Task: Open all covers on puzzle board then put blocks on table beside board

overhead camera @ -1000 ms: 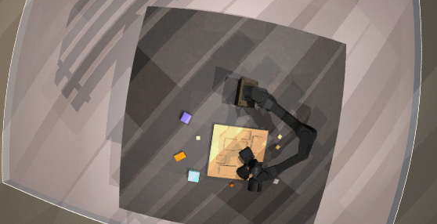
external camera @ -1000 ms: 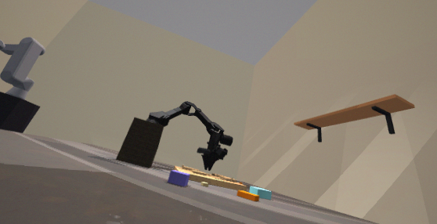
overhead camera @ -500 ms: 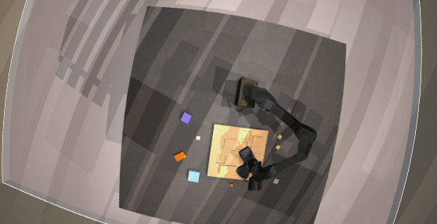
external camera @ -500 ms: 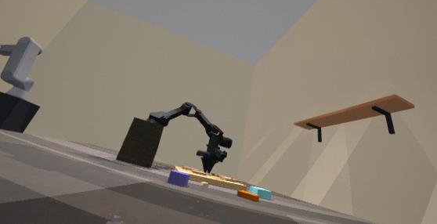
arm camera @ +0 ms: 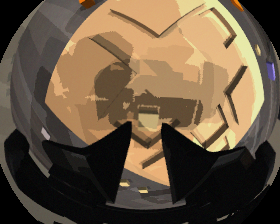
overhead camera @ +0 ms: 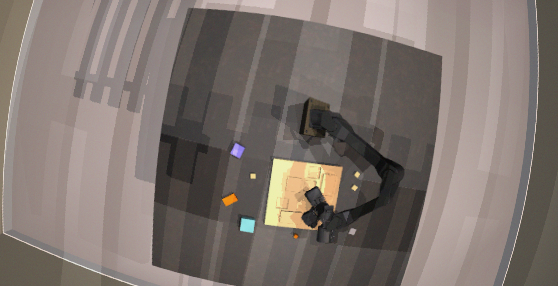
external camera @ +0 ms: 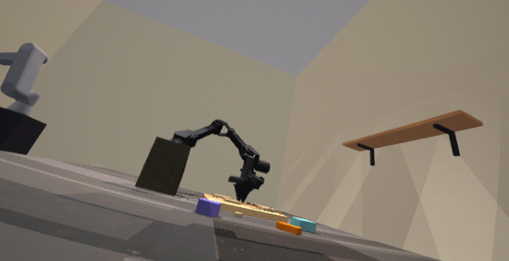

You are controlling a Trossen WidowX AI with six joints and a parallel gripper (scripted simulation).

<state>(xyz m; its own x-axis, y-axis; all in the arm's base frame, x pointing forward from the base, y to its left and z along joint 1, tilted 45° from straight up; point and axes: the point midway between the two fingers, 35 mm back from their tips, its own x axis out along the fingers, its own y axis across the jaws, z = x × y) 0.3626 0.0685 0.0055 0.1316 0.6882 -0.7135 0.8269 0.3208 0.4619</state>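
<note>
Now: the puzzle board 50 mm to the right of my gripper tip, 20 mm behind it and 10 mm below it. The rest, counted from my gripper tip: cyan block 300 mm to the right, 110 mm ahead, 10 mm below; then small grey piece 170 mm to the left, 150 mm ahead, 20 mm below; then tiny orange piece 160 mm ahead, 90 mm to the right, 10 mm below.
</note>
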